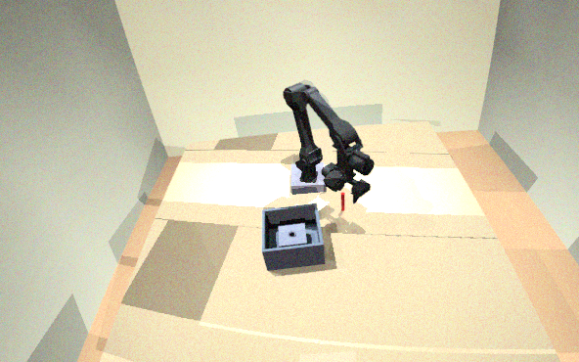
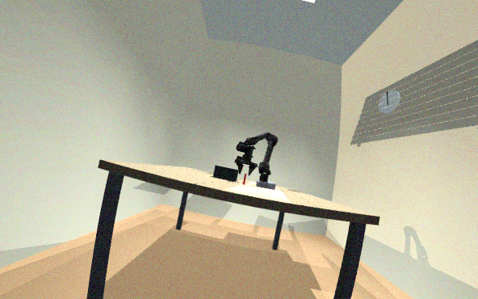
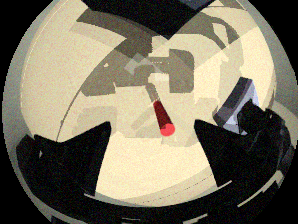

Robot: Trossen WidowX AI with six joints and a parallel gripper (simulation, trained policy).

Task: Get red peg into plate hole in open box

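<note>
The red peg lies 10 mm behind my gripper tip, 10 mm to the right of it and 30 mm below it. Round my gripper tip: blue-grey box: 180 mm ahead, 160 mm to the right, 40 mm below; pale plate: 180 mm ahead, 160 mm to the right, 20 mm below.
</note>
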